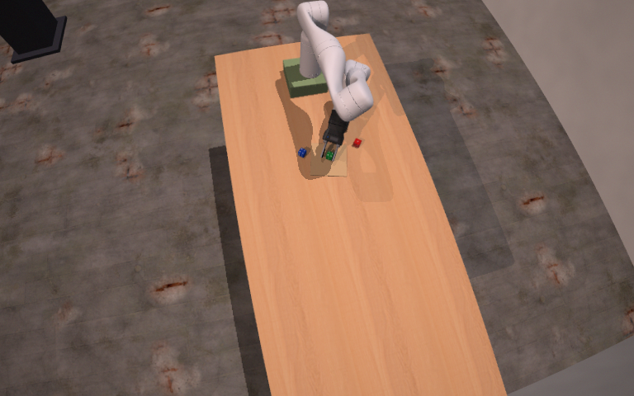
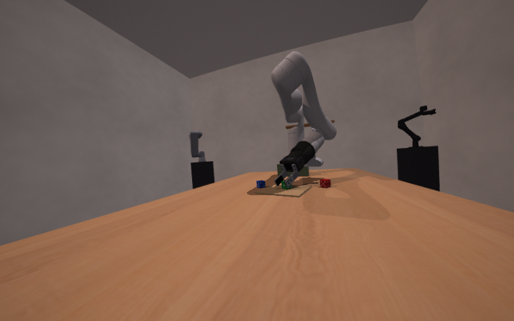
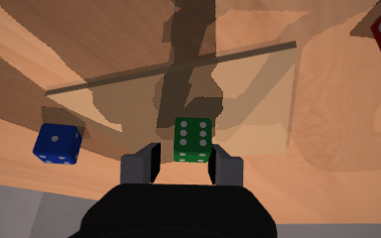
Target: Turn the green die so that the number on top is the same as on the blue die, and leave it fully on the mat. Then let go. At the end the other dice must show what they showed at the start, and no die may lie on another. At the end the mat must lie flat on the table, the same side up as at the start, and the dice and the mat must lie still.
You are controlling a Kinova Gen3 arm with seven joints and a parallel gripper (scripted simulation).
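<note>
Right now my hand is 10 mm to the right of the green die and 10 mm above it. From my hand the other things lie so: red die: 40 mm behind, 130 mm to the left, 20 mm below; blue die: 40 mm behind, 90 mm to the right, 20 mm below; tan mat: 10 mm ahead, 30 mm below.
</note>
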